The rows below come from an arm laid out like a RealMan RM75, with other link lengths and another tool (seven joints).
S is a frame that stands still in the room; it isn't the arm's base.
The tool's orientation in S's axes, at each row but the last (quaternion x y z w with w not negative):
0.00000, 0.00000, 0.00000, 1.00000
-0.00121, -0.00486, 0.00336, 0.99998
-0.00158, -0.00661, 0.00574, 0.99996
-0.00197, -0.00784, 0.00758, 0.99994
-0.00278, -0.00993, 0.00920, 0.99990
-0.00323, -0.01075, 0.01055, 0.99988
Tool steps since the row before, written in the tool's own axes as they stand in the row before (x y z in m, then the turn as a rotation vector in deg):
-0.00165, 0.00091, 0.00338, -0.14, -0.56, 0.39
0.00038, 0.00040, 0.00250, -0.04, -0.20, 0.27
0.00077, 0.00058, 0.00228, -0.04, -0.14, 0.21
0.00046, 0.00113, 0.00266, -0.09, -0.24, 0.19
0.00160, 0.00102, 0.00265, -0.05, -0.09, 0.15
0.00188, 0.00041, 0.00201, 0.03, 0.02, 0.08
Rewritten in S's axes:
-0.00165, 0.00091, 0.00338, -0.14, -0.56, 0.39
0.00035, 0.00041, 0.00250, -0.04, -0.20, 0.27
0.00073, 0.00060, 0.00229, -0.04, -0.14, 0.21
0.00040, 0.00115, 0.00266, -0.09, -0.24, 0.19
0.00153, 0.00106, 0.00268, -0.05, -0.09, 0.15
0.00183, 0.00046, 0.00205, 0.03, 0.02, 0.08

